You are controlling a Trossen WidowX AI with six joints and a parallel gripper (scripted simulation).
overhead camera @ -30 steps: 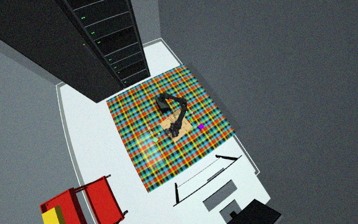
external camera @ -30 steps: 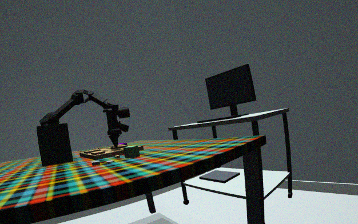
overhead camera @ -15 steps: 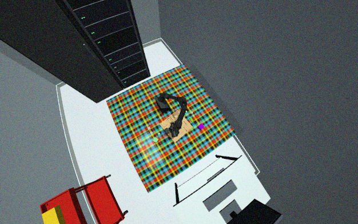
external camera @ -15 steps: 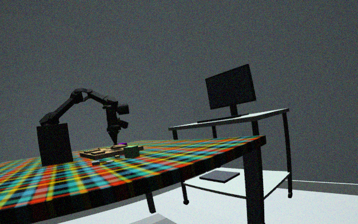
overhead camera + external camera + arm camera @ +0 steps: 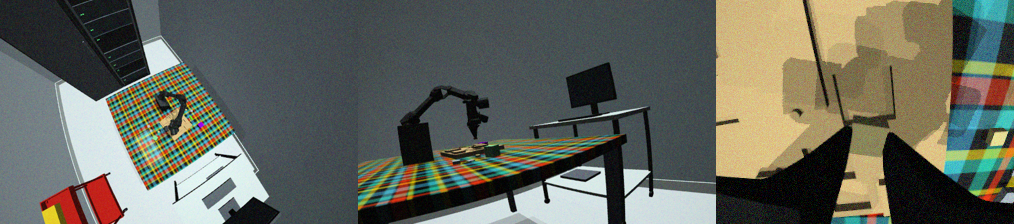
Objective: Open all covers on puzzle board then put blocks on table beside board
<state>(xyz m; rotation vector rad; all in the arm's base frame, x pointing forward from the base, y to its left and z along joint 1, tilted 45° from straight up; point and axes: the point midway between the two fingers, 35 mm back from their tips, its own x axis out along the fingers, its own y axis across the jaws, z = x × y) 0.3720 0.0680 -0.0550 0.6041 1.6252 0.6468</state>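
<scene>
The grey piece lies 14 cm behind my gripper tip, 26 cm to the right of it and 7 cm below it. Also, from my gripper tip: bright green block (4 cm behind, 27 cm to the left, 7 cm below); then purple block (10 cm ahead, 35 cm to the left, 7 cm below); then pale green block (3 cm ahead, 23 cm to the right, 6 cm below).
</scene>
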